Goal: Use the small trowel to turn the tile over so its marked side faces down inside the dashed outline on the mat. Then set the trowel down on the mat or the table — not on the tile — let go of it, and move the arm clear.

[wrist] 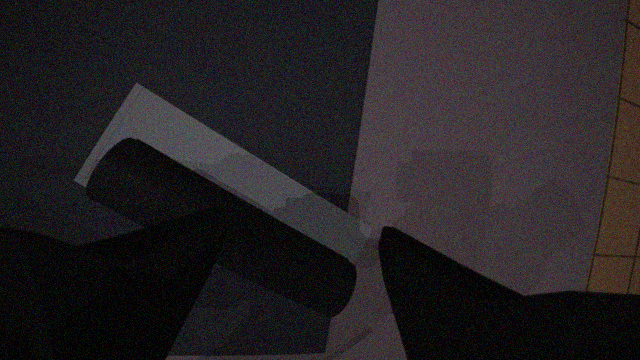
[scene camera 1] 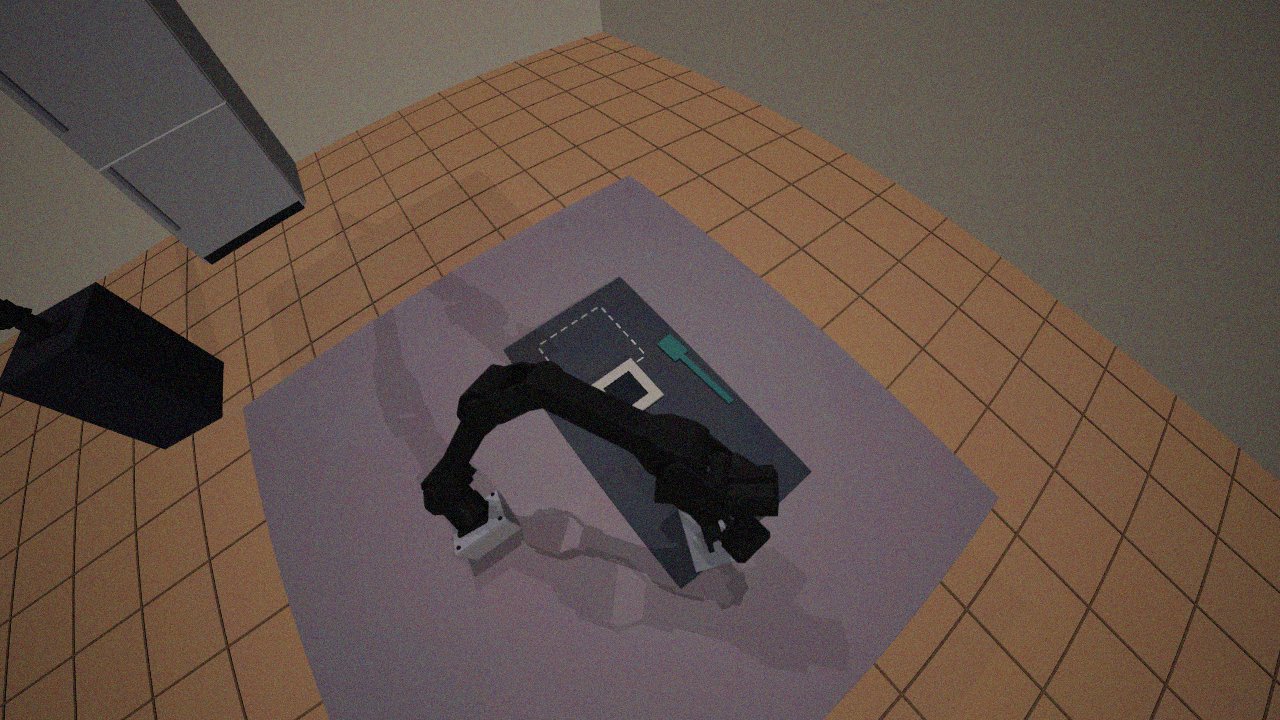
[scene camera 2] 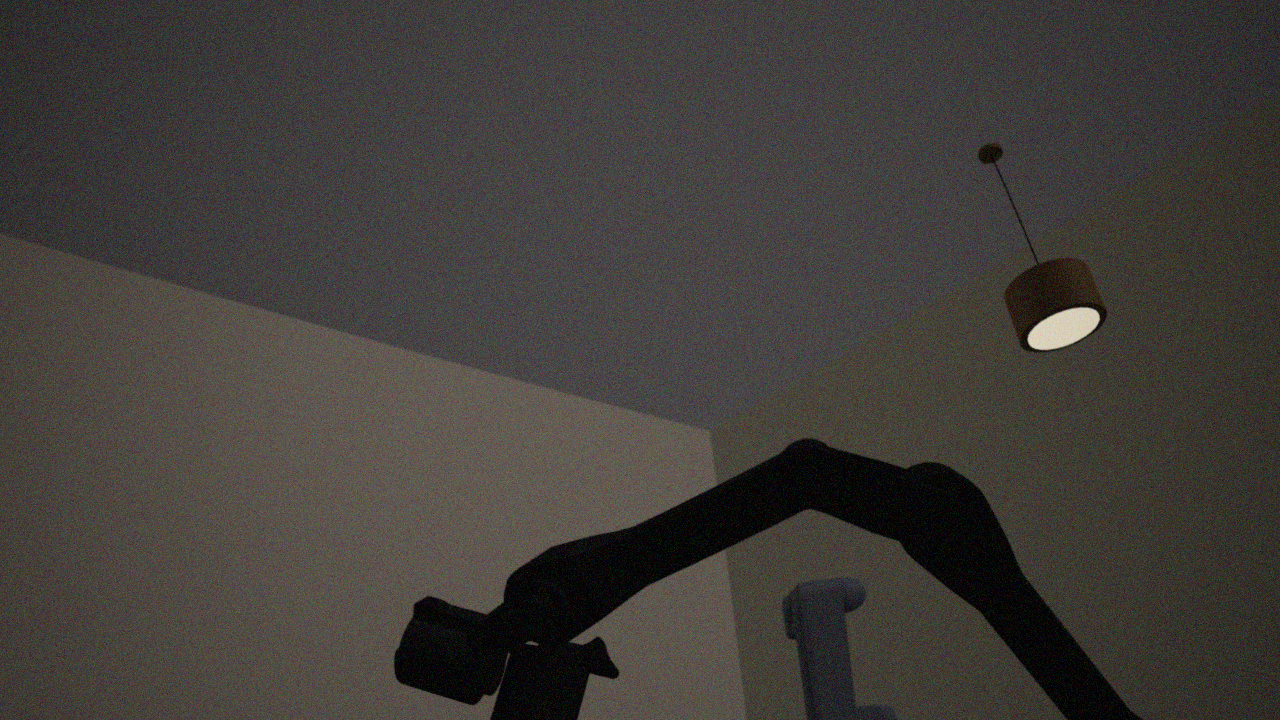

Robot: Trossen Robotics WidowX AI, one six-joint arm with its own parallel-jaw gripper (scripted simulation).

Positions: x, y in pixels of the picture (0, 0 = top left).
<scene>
tile: scene camera 1 627, 382; not seen in the wrist view (out of frame); not seen in scene camera 2 (out of frame)
teal flat tool: scene camera 1 669, 345; not seen in the wrist view (out of frame); not seen in scene camera 2 (out of frame)
</scene>
